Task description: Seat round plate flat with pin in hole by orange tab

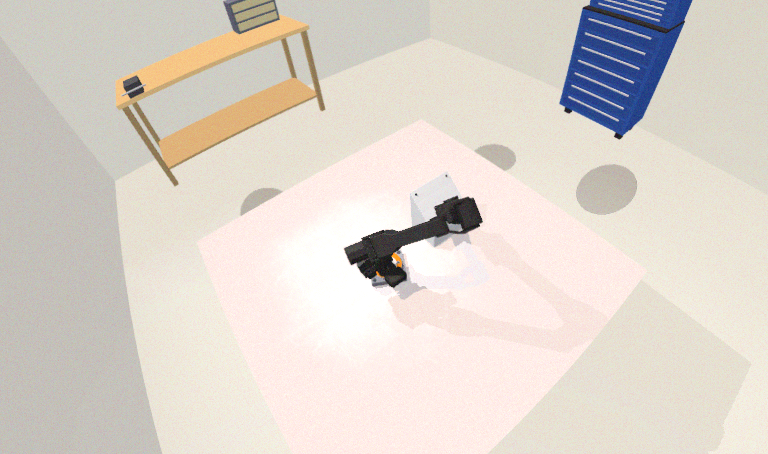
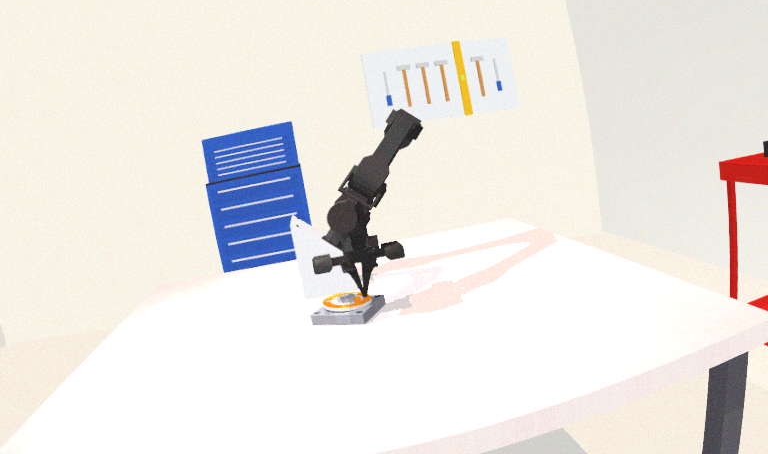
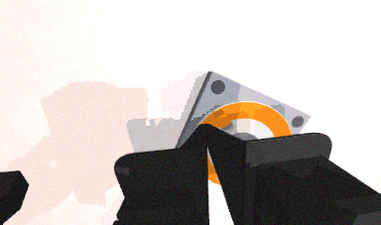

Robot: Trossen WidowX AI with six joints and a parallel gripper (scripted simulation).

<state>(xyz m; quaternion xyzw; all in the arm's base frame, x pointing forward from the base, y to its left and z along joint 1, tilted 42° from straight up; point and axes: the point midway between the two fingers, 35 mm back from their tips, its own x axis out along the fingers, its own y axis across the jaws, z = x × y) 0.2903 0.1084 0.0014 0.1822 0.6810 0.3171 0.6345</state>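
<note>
Right now the round plate is 30 mm to the right of my gripper tip, 10 mm below it and 10 mm behind it.
</note>
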